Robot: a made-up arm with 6 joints. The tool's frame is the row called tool. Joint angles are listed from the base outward.
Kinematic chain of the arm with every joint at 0, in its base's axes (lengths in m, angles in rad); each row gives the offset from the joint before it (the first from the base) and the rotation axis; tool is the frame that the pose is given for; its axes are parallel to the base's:
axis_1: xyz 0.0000 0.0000 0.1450 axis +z
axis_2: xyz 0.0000 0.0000 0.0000 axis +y
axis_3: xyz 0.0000 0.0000 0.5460 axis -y
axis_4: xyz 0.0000 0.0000 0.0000 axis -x
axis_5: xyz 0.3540 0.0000 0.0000 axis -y
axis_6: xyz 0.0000 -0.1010 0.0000 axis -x
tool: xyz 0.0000 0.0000 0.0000
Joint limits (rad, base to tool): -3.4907..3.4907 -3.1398..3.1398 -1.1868..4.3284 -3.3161..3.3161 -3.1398..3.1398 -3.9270..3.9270
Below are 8 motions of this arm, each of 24 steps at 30 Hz.
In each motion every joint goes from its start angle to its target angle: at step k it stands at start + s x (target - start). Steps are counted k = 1, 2, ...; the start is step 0. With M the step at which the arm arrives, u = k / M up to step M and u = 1 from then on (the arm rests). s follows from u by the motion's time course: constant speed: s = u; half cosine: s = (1 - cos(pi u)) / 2; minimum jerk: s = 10 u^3 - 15 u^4 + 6 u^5.
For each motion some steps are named. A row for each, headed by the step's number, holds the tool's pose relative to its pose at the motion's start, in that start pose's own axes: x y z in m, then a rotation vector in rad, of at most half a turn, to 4 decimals.
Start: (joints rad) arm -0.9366 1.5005 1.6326 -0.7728 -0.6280 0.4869
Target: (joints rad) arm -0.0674 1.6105 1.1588 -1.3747 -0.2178 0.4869
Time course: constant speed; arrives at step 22
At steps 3, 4, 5, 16, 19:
3: 0.0590 0.0888 -0.0571 0.0635 0.0412 0.1029
4: 0.0753 0.1195 -0.0775 0.0849 0.0574 0.1339
5: 0.0897 0.1505 -0.0985 0.1064 0.0747 0.1632
16: 0.1273 0.4894 -0.3596 0.3177 0.3318 0.3674
19: 0.1005 0.5712 -0.4354 0.3583 0.4174 0.3846

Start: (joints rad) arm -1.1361 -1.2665 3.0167 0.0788 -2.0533 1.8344
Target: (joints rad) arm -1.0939 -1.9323 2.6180 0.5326 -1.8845 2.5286
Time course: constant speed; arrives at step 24
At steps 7, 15, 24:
7: -0.1035 -0.0538 -0.0260 -0.1241 0.1588 -0.0739
15: -0.2361 -0.0941 -0.0485 -0.2590 0.3554 -0.1154
24: -0.3968 -0.1097 -0.0621 -0.3962 0.5854 -0.1031

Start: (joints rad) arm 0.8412 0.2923 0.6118 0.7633 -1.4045 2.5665
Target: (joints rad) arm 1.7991 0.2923 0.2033 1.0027 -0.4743 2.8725
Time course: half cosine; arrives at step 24
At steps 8, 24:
8: -0.0582 -0.1027 0.0453 -0.3007 0.2440 -0.2262
24: -0.2888 -0.2639 0.3088 -1.0985 1.0734 -1.0208

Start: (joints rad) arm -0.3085 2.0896 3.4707 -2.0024 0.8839 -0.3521
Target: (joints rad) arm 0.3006 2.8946 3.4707 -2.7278 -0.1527 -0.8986
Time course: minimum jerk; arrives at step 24
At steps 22, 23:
22: -0.5818 0.1254 0.1063 1.2750 -0.3067 -1.3565
23: -0.5836 0.1272 0.1064 1.2818 -0.3105 -1.3599

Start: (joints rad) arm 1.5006 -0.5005 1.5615 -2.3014 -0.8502 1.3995
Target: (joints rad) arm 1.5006 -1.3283 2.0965 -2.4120 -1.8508 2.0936
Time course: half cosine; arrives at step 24
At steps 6, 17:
6: 0.0723 0.0760 0.0909 -0.2091 -0.0677 0.2913
17: 0.1866 0.5776 0.4209 -1.2100 -0.5356 1.5545

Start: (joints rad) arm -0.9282 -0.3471 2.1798 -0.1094 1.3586 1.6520
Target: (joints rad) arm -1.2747 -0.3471 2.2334 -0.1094 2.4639 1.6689
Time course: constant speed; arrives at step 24
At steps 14, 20, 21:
14: 0.0081 -0.0008 0.0990 0.1746 -0.0397 -0.6610
20: 0.0069 -0.0055 0.1417 0.2724 -0.0176 -0.9372
21: 0.0064 -0.0065 0.1488 0.2898 -0.0114 -0.9826

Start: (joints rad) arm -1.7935 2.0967 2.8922 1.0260 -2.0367 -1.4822
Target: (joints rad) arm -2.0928 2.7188 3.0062 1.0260 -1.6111 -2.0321
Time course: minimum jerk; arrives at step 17
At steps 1, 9, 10, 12, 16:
1: 0.0007 -0.0002 -0.0002 0.0007 -0.0006 -0.0001
9: 0.2105 -0.1020 -0.0457 0.1777 -0.1549 -0.0136
10: 0.2466 -0.1294 -0.0496 0.2085 -0.1772 -0.0147
12: 0.3030 -0.1812 -0.0535 0.2593 -0.2094 -0.0166
16: 0.3449 -0.2291 -0.0543 0.3009 -0.2307 -0.0190

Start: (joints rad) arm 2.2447 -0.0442 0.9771 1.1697 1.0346 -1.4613
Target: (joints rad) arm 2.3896 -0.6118 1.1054 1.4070 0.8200 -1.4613
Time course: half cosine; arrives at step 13
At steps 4, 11, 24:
4: 0.0086 0.0620 0.1035 -0.1264 -0.0538 0.0164
11: -0.0794 0.3173 0.4055 -0.5438 -0.3037 -0.0130
24: -0.0935 0.3393 0.4247 -0.5752 -0.3278 -0.0207

